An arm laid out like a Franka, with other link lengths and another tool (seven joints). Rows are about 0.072 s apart.
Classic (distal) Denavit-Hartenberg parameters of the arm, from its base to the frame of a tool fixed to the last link. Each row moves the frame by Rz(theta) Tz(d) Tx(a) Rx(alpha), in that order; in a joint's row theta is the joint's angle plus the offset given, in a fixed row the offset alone. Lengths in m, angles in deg.
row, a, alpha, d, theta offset
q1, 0, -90, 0.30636, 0
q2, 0, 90, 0, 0
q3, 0.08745, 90, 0.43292, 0
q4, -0.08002, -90, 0, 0
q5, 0, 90, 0.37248, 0
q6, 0.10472, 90, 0, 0
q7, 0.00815, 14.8, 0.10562, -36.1
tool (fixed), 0, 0, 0.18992, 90
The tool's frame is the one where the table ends.
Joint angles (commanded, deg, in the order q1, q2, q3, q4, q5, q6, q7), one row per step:
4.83 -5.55 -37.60 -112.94 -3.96 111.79 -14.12
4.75 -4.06 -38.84 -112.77 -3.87 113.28 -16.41
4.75 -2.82 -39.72 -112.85 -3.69 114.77 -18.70
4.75 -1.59 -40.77 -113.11 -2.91 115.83 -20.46
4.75 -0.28 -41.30 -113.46 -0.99 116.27 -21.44
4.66 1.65 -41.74 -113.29 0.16 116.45 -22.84
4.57 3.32 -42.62 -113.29 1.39 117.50 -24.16
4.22 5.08 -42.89 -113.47 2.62 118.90 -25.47
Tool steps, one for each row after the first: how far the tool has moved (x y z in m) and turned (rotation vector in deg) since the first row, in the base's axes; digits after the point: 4 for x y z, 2 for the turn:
0.0018 -0.0148 -0.0079 -0.94 0.14 0.95
0.0038 -0.0250 -0.0156 -1.72 0.23 2.33
0.0038 -0.0329 -0.0251 -1.70 0.49 2.80
0.0069 -0.0311 -0.0362 -0.44 0.70 2.53
0.0098 -0.0330 -0.0485 0.01 1.75 2.94
0.0126 -0.0403 -0.0589 0.06 1.93 2.79
0.0172 -0.0456 -0.0712 -0.04 2.09 2.95

